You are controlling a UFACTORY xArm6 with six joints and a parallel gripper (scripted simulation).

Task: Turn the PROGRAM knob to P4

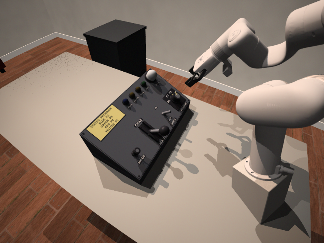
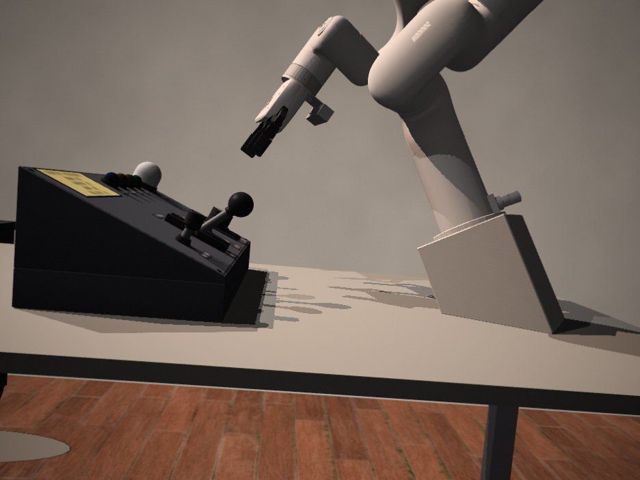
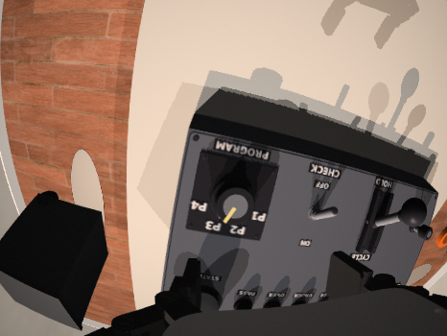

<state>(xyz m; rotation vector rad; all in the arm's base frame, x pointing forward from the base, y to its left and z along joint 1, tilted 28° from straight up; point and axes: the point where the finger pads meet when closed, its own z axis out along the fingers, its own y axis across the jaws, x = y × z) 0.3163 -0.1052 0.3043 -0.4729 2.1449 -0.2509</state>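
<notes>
The check toggle lies 14 cm below my hand, 12 cm to the left of it and 4 cm ahead of it. From my hand the other things lie so: dark sloped console 18 cm to the left, 16 cm below, 7 cm ahead; black ball lever 24 cm to the left, 13 cm below, 1 cm ahead; mode knob 36 cm to the left, 14 cm below, 3 cm ahead.
</notes>
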